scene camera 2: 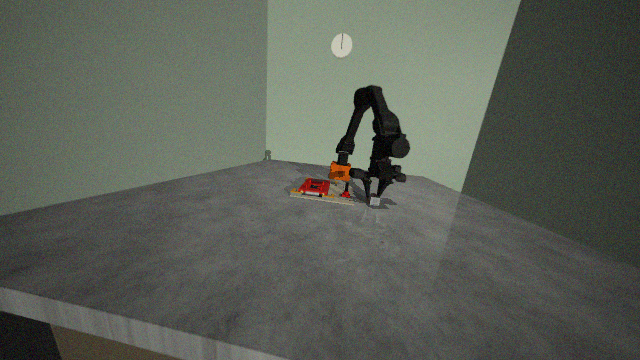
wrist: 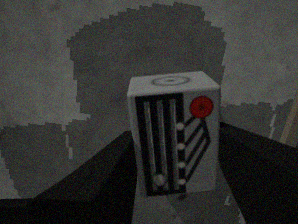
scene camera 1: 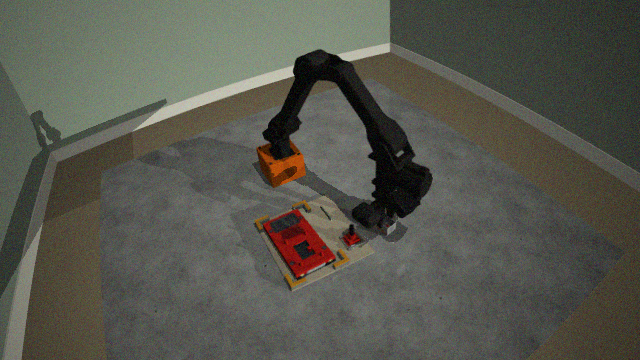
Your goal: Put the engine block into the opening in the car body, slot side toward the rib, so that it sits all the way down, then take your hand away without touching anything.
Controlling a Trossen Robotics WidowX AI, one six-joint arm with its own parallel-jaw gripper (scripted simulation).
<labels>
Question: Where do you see a car body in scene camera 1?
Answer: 302,249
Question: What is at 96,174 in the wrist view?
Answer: My gripper.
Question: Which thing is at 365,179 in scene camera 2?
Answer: My gripper.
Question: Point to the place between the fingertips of my gripper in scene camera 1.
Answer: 384,223
</labels>
